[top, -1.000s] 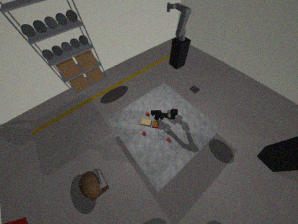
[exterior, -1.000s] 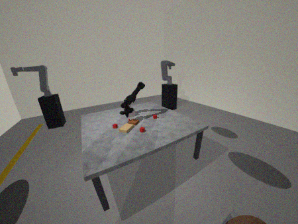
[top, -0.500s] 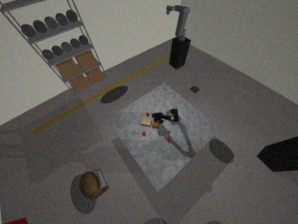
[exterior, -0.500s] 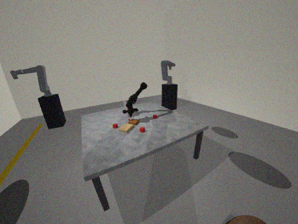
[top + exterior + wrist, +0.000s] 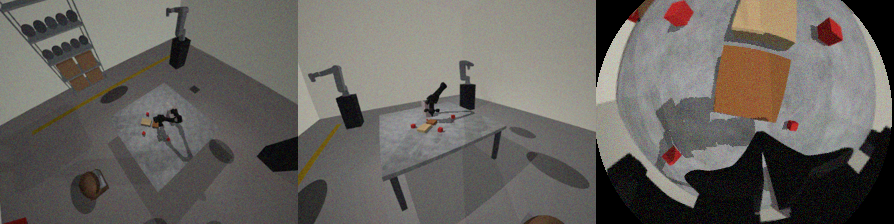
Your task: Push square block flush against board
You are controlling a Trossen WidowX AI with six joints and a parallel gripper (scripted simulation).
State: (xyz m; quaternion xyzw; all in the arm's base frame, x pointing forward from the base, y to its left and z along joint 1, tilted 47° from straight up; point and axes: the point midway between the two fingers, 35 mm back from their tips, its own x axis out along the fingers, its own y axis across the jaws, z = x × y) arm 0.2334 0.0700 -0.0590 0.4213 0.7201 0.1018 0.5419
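The square block lies 50 mm below my gripper tip, 50 mm ahead of it and 30 mm to the right of it. The rest, counted from my gripper tip: tan board (160 mm ahead, 150 mm to the right, 50 mm below).
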